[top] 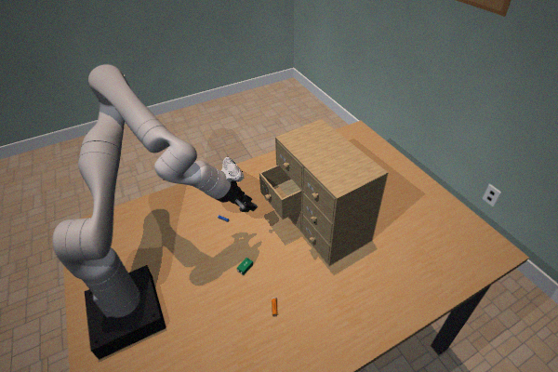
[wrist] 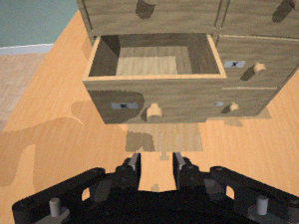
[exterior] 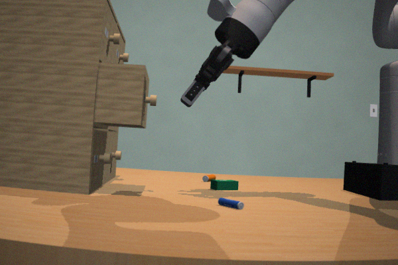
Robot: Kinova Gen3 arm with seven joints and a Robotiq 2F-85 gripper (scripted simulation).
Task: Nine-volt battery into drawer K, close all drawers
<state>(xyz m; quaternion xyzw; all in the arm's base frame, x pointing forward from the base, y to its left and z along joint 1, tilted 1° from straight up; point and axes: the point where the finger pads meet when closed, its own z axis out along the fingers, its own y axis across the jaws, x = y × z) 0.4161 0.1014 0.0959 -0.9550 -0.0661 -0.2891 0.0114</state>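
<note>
Right now the green nine-volt battery is 70 mm behind my hand, 110 mm to the right of it and 160 mm below it. Also, from my hand: blue cylindrical battery (70 mm behind, 110 mm to the left, 160 mm below); then orange cylindrical battery (30 mm behind, 260 mm to the right, 160 mm below).
</note>
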